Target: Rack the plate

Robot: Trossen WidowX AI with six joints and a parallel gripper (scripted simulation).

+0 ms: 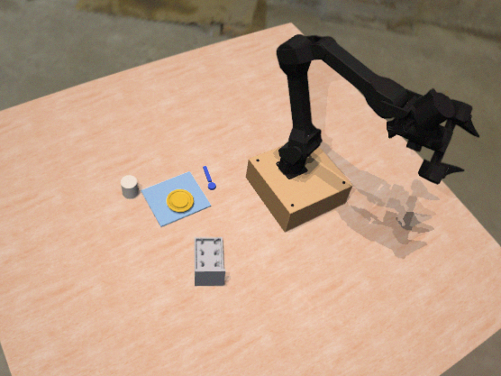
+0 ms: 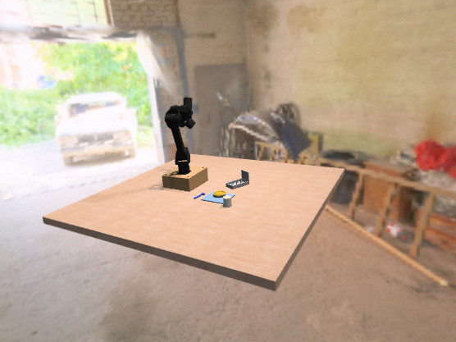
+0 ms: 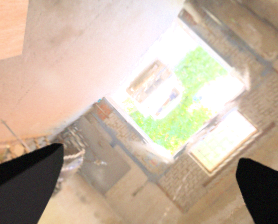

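Right now my gripper tip is 530 mm short of the yellow plate, 400 mm to the left of it and 340 mm above it. Round my gripper tip: white cylinder cup: 630 mm ahead, 500 mm to the right, 330 mm below; blue spoon: 430 mm to the right, 420 mm ahead, 350 mm below; grey dish rack: 550 mm ahead, 330 mm below, 210 mm to the right.
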